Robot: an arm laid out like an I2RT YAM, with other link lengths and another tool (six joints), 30 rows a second.
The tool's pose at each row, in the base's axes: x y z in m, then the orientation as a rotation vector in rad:
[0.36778 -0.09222 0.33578 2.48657 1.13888 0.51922]
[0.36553 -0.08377 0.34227 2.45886 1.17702 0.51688]
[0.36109 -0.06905 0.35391 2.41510 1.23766 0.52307]
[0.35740 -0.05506 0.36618 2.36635 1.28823 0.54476]
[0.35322 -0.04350 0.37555 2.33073 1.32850 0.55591]
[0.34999 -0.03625 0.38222 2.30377 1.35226 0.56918]
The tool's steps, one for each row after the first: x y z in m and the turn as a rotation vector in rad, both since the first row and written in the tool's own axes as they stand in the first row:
[0.00633 -0.00363 -0.00808 -0.00505 0.00367 -0.03346]
[0.01709 -0.01014 -0.02270 -0.01295 0.01704 -0.08498]
[0.02786 -0.01543 -0.03740 -0.03037 0.03825 -0.13078]
[0.03594 -0.02088 -0.04940 -0.03991 0.05200 -0.16682]
[0.04077 -0.02432 -0.05790 -0.05069 0.06412 -0.18973]

